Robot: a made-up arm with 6 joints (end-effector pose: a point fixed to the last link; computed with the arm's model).
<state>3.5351 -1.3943 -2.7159 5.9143 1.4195 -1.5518</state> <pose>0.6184 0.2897 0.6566 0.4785 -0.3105 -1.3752</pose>
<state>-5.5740 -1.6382 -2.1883 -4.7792 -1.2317 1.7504</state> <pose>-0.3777 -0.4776 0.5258 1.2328 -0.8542 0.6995</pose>
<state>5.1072 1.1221 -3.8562 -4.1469 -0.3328 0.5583</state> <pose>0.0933 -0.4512 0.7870 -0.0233 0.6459 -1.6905</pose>
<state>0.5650 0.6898 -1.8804 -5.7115 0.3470 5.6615</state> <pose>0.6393 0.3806 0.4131 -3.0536 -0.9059 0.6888</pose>
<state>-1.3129 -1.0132 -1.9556 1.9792 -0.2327 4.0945</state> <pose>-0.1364 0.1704 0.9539 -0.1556 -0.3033 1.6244</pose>
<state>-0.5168 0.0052 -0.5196 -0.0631 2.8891 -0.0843</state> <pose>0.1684 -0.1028 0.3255 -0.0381 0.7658 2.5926</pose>
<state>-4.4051 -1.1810 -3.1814 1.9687 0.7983 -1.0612</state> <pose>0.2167 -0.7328 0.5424 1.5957 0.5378 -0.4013</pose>
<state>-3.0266 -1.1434 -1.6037 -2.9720 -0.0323 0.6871</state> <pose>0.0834 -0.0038 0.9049 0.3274 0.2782 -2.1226</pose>
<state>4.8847 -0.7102 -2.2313 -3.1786 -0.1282 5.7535</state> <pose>-0.0139 0.0612 1.0118 -0.1769 0.2780 -1.9905</pose>
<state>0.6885 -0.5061 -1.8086 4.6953 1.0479 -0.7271</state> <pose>0.1871 0.0943 0.9802 1.2136 0.0555 1.0592</pose>
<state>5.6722 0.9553 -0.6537 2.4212 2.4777 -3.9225</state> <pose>0.3316 -0.1359 0.0333 0.5756 -0.7488 2.3104</pose>
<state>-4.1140 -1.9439 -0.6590 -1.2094 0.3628 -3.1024</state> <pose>0.0501 -0.1343 0.7022 -0.5582 0.5151 0.7519</pose>
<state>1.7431 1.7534 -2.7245 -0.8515 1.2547 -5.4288</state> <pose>-0.0712 0.7099 -0.0648 2.3617 -0.2291 1.3828</pose>
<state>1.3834 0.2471 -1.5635 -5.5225 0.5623 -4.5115</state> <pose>0.1276 0.6262 0.5368 -2.6468 0.8411 -0.6605</pose>
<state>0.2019 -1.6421 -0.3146 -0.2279 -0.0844 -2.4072</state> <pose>0.0528 0.0302 0.6522 0.7568 0.9014 1.1010</pose>
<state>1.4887 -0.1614 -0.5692 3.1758 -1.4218 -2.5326</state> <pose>0.0129 0.2018 0.3500 2.7194 0.5656 0.7380</pose>
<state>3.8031 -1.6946 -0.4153 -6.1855 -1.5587 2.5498</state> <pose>0.1110 0.0985 0.6171 0.3865 -0.3798 -3.1195</pose>
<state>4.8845 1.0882 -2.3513 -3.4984 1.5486 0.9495</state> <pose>0.1676 -0.7698 0.4063 0.0772 0.4763 -0.3784</pose>
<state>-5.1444 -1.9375 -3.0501 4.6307 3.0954 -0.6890</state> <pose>-0.1606 -0.5397 0.0642 -1.2471 -0.5699 -0.6589</pose>
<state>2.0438 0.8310 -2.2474 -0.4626 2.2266 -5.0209</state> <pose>-0.2413 0.5921 0.3684 2.2423 -0.2212 0.7616</pose>
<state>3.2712 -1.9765 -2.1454 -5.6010 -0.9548 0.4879</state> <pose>0.6995 0.1694 0.2739 1.8069 0.5063 2.3701</pose>
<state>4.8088 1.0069 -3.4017 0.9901 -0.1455 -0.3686</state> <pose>-0.0254 -0.5125 0.8322 -0.5089 -0.4660 2.3650</pose>
